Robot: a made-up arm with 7 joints. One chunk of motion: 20 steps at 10 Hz.
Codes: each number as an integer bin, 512 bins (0 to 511) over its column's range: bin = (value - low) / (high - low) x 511, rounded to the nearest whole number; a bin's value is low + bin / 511 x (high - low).
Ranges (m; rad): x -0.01..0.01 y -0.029..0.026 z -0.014..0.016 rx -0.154..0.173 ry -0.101..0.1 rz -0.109..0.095
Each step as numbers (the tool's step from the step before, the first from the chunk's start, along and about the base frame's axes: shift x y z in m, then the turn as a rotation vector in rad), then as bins.
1 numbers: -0.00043 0.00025 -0.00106 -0.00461 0.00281 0.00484
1 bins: 245 272 220 233 264 285
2 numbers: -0.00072 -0.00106 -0.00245 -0.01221 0.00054 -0.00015
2 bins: 237 260 197 222 258 273
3 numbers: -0.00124 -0.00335 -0.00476 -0.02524 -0.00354 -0.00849
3 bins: 224 238 157 201 248 252
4 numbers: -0.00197 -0.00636 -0.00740 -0.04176 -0.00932 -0.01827
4 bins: 205 210 112 175 233 227
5 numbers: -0.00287 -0.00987 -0.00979 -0.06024 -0.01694 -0.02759
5 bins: 182 178 72 147 214 204
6 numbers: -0.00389 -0.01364 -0.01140 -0.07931 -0.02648 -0.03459
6 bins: 156 143 44 117 189 186
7 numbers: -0.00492 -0.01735 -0.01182 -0.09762 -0.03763 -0.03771
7 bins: 130 108 37 88 161 179
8 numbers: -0.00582 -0.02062 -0.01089 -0.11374 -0.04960 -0.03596
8 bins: 107 78 53 63 131 183
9 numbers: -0.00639 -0.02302 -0.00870 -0.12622 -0.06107 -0.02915
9 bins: 92 56 90 43 102 200
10 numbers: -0.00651 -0.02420 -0.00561 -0.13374 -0.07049 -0.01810
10 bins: 89 45 143 32 78 228
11 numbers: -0.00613 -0.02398 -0.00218 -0.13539 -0.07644 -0.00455
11 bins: 99 47 201 29 62 262
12 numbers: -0.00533 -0.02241 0.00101 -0.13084 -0.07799 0.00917
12 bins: 119 61 256 36 58 296
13 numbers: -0.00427 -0.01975 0.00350 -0.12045 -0.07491 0.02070
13 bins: 146 86 298 52 66 325
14 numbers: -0.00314 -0.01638 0.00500 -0.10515 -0.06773 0.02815
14 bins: 175 117 324 76 85 344
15 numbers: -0.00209 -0.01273 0.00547 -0.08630 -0.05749 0.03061
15 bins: 202 151 332 106 111 350
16 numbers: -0.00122 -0.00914 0.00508 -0.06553 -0.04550 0.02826
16 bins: 224 185 325 138 141 344
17 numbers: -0.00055 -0.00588 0.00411 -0.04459 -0.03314 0.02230
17 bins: 241 215 308 171 173 329
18 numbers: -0.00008 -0.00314 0.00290 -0.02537 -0.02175 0.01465
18 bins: 253 240 288 201 201 310
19 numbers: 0.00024 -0.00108 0.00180 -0.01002 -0.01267 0.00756
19 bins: 262 259 269 225 225 292
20 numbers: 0.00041 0.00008 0.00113 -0.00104 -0.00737 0.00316
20 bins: 266 270 258 239 238 281
